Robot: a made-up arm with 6 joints. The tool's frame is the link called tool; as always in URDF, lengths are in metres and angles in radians.
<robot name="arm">
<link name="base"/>
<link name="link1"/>
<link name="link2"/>
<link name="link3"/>
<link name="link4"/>
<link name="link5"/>
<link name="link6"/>
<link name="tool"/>
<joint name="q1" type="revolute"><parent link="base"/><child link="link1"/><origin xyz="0.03 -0.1 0.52" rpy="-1.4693 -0.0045 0.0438"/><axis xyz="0 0 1"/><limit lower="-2.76" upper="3.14"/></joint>
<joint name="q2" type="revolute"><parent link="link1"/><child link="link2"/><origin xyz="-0.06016 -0.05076 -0.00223" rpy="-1.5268 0 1.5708"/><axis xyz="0 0 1"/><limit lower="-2.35" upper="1.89"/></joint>
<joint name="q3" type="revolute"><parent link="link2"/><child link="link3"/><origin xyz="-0.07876 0.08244 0.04" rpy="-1.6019 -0.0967 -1.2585"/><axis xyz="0 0 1"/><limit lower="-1.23" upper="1.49"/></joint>
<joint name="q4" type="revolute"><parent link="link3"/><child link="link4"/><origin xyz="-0.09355 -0.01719 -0.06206" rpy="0.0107 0.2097 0.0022"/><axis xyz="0 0 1"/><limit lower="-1.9" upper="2.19"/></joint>
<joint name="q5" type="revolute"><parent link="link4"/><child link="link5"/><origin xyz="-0.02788 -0.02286 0.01" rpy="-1.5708 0 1.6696"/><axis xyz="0 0 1"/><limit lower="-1.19" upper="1.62"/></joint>
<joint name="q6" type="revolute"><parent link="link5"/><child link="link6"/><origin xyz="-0.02 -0.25 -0.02" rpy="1.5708 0 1.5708"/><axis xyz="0 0 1"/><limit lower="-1.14" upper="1.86"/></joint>
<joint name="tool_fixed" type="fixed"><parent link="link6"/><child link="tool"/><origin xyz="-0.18 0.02 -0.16" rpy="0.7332 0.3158 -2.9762"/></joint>
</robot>
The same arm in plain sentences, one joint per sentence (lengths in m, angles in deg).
The arm has six revolute joints in a row. What follows holds with every joint at zero, and every direction is one of the base frame's. The first joint is mounted 0.0300 m along +x and 0.1000 m along -y and 0.5200 m along +z from the base frame's origin and turns about the direction (-0.043999, 0.993883, 0.101298), from -158.14 to 179.91 deg. The second joint is mounted 0.0600 m along -x and 0.0100 m along -y and 0.0500 m along +z from the first joint and turns about -x, from -134.65 to 108.29 deg. The third joint is mounted 0.0400 m along -x and 0.0900 m along -y and 0.0700 m along +z from the second joint and turns about the direction (0.031001, -0.206108, -0.978038), from -70.47 to 85.37 deg. The fourth joint is mounted 0.0100 m along -x and 0.0800 m along -y and 0.0800 m along +z from the third joint and turns about -z, from -108.86 to 125.48 deg. The fifth joint is mounted 0.0200 m along -x and 0.0300 m along -y and 0.0100 m along -z from the fourth joint and turns about the direction (0.0001, -1, 0), from -68.18 to 92.82 deg. The sixth joint is mounted 0.0200 m along -x and 0.0200 m along +y and 0.2500 m along -z from the fifth joint and turns about the direction (1, 0.0001, 0), from -65.32 to 106.57 deg. The tool frame, which is the frame that the pose is given for, is mounted 0.1600 m along -x and 0.0200 m along -y and 0.1800 m along -z from the sixth joint; its axes are the base frame's turned by roll -166.25, pitch 69.65 and yaw 153.26 deg (as in URDF: about the fixed x, then y, then z).
